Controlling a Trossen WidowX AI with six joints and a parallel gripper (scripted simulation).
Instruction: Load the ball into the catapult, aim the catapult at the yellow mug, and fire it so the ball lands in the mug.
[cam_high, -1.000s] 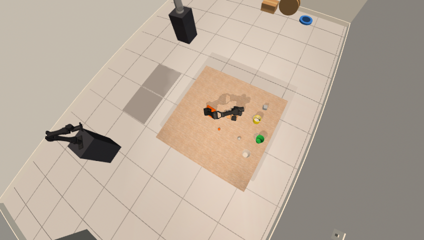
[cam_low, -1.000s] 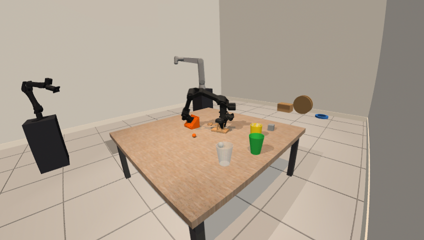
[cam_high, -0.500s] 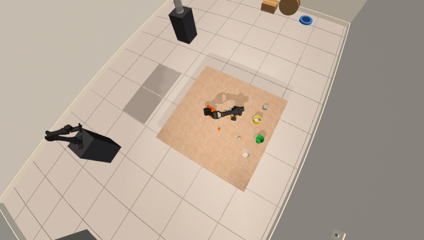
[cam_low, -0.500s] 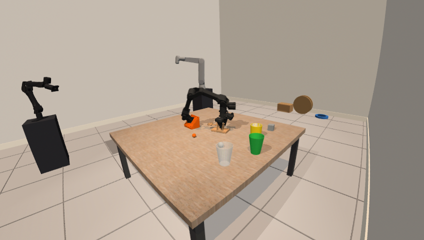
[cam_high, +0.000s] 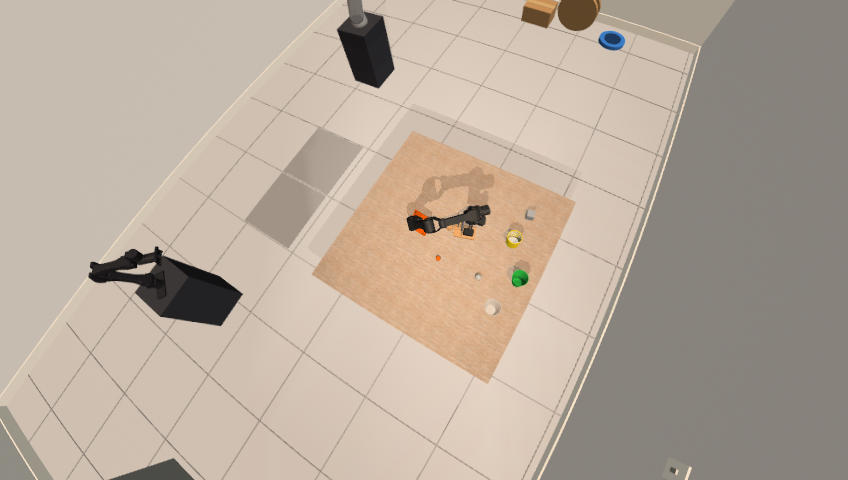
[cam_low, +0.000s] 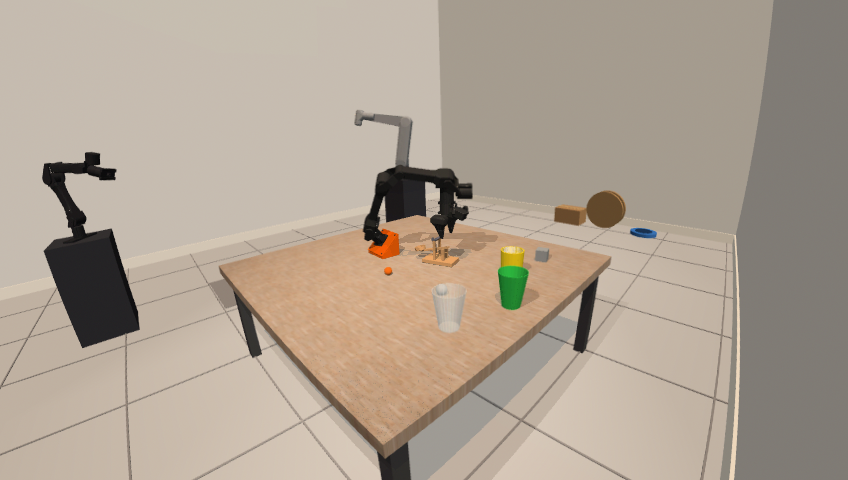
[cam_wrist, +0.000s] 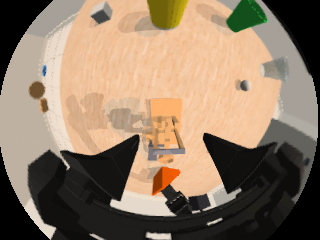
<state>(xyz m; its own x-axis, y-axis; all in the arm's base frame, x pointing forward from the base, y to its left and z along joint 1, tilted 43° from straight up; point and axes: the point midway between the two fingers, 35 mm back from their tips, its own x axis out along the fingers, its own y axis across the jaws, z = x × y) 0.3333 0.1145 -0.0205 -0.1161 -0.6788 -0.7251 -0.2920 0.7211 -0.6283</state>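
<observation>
The orange ball lies 250 mm to the right of my gripper tip, 110 mm below it and 90 mm behind it. The rest, counted from my gripper tip: catapult (70 mm below, 70 mm behind, 10 mm to the right); then grey cube (300 mm to the left, 300 mm ahead, 100 mm below); then yellow mug (270 mm ahead, 90 mm below, 80 mm to the left).
</observation>
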